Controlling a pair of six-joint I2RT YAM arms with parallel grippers.
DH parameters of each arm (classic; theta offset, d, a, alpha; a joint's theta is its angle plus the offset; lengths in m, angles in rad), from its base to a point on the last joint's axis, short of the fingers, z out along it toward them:
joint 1: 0 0.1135 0.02 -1.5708
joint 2: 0 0 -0.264 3.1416
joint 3: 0.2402 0 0.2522 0
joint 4: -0.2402 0 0.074 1.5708
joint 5: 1.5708 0 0 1.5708
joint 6: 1.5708 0.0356 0 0
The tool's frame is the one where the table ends.
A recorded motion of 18 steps. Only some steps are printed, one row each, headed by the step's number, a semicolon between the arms.
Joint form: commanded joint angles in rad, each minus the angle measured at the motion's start. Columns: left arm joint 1, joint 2, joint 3, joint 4, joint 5, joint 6; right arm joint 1, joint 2, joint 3, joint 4, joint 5, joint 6.
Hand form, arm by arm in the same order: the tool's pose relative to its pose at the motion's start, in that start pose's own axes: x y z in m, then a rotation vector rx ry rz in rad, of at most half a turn. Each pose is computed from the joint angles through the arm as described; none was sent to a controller.
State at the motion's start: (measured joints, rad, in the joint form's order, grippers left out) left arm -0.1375 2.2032 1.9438 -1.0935 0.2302 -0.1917; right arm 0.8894 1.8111 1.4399 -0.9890 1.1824 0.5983
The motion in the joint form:
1: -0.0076 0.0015 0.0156 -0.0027 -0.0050 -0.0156; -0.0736 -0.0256 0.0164 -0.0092 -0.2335 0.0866
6: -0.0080 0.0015 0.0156 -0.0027 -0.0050 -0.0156; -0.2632 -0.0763 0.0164 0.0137 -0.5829 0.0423
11: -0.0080 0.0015 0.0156 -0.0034 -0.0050 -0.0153; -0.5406 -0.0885 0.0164 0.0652 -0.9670 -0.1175
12: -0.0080 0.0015 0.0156 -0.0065 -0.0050 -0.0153; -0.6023 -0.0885 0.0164 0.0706 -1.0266 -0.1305
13: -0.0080 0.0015 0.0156 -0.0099 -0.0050 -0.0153; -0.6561 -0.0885 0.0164 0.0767 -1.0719 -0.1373
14: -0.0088 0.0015 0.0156 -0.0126 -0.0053 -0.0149; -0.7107 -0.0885 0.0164 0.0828 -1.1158 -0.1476
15: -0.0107 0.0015 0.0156 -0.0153 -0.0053 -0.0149; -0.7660 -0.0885 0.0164 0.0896 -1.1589 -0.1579
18: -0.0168 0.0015 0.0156 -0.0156 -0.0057 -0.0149; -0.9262 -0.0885 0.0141 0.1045 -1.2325 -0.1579
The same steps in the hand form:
1: -0.0015 -0.0043 -0.0023 -0.0014 -0.0099 -0.0058; -0.0057 -0.0132 0.0176 -0.1457 0.1675 0.1498
6: -0.0014 -0.0044 -0.0023 -0.0013 -0.0098 -0.0054; -0.0117 -0.0482 0.0640 -0.3390 0.4048 0.2860
11: -0.0013 -0.0044 -0.0023 -0.0014 -0.0091 -0.0053; -0.0066 -0.0958 0.1335 -0.5623 0.5820 0.4052
12: -0.0010 -0.0043 -0.0023 -0.0021 -0.0062 -0.0060; -0.0028 -0.1084 0.1482 -0.5839 0.6105 0.4508
13: -0.0006 -0.0043 -0.0023 -0.0027 -0.0029 -0.0067; 0.0010 -0.1199 0.1607 -0.5954 0.6309 0.4957
14: -0.0003 -0.0046 -0.0022 -0.0034 -0.0002 -0.0062; 0.0055 -0.1321 0.1728 -0.6061 0.6475 0.5385
15: 0.0002 -0.0053 -0.0020 -0.0036 0.0029 -0.0050; 0.0105 -0.1449 0.1846 -0.6155 0.6609 0.5827
18: 0.0008 -0.0079 -0.0014 -0.0031 0.0046 0.0007; 0.0305 -0.1848 0.2157 -0.5809 0.6975 0.7270

